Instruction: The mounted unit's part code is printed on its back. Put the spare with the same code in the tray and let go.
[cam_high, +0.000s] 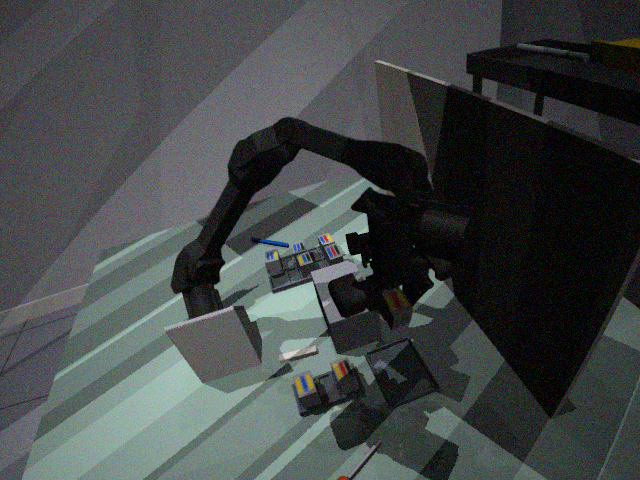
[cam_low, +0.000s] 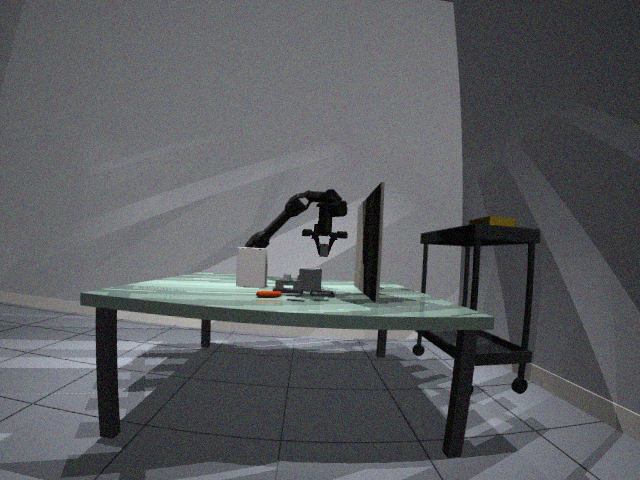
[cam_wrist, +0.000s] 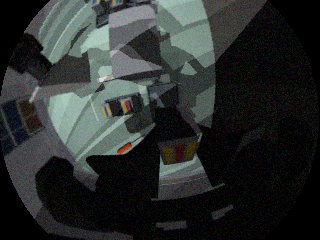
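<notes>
Right now my gripper tip is 160 mm above the dark flat tray. Also, from my gripper tip: spare 30 mm above; mounted unit 30 mm behind, 180 mm to the left, 120 mm below; dark holder 140 mm behind, 30 mm to the left, 160 mm below.
</notes>
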